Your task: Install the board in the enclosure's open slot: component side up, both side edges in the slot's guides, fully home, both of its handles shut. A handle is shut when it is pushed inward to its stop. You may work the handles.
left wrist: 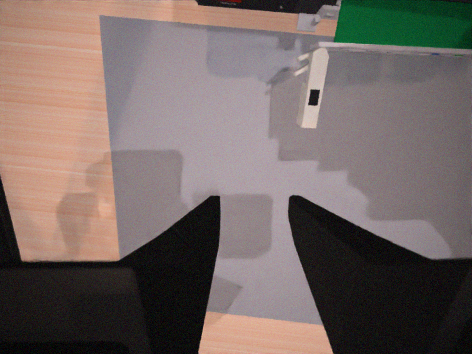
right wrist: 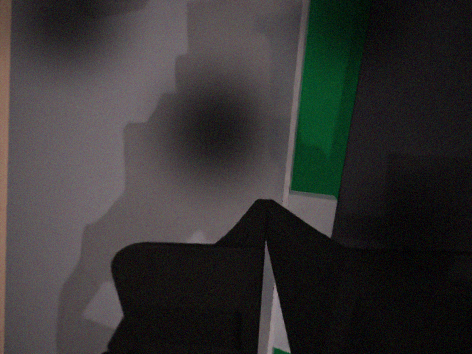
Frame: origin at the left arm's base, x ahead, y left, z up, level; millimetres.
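Seen in the pictures: left gripper, between the fingertips: (left wrist: 254, 204); right gripper, between the fingertips: (right wrist: 264, 207).
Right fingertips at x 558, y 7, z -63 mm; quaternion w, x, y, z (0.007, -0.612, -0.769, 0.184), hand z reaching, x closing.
Pixels of each thing's top centre, then the offset from my right fingertips to it. "spot": a spot on its surface instead. Level surfaces: height alone.
- green board, a spot on its surface: (right wrist: 325, 100) (left wrist: 429, 28) spot: 62 mm back, 14 mm left, 4 mm down
- pale strip, a spot on its surface: (right wrist: 295, 125) spot: 44 mm back, 4 mm left, 9 mm up
- white handle, centre of its top: (left wrist: 312, 106) 121 mm back, 49 mm right, 9 mm up
- pale block, a spot on its surface: (right wrist: 312, 210) spot: 7 mm back, 23 mm left, 6 mm up
- black object, a spot on its surface: (left wrist: 270, 4) spot: 164 mm back, 10 mm left, 22 mm down
- small grey bracket, a spot on its surface: (left wrist: 306, 22) spot: 137 mm back, 2 mm left, 13 mm down
- grey mat, height of its surface: 39 mm down
- wooden table, height of its surface: 41 mm down
The green board (left wrist: 405, 22) (right wrist: 325, 100) shows at the top right of the left wrist view and as an upright band in the right wrist view. A pale strip (left wrist: 390, 48) (right wrist: 295, 125) runs along its front edge. At the strip's left end a white handle (left wrist: 313, 85) with a black square sticks outward, away from the board. My left gripper (left wrist: 254, 204) is partly open and empty, apart from the handle. My right gripper (right wrist: 264, 207) is shut and empty; its tips appear beside the strip and a pale block (right wrist: 312, 210). The right handle cannot be made out.
A dark surface (right wrist: 410, 125) lies beside the board at the right of the right wrist view. A black object (left wrist: 270, 4) with a red mark and a small grey bracket (left wrist: 306, 22) are at the top of the left wrist view. A grey mat (left wrist: 150, 110) (right wrist: 55, 165) lies on the wooden table (left wrist: 50, 100).
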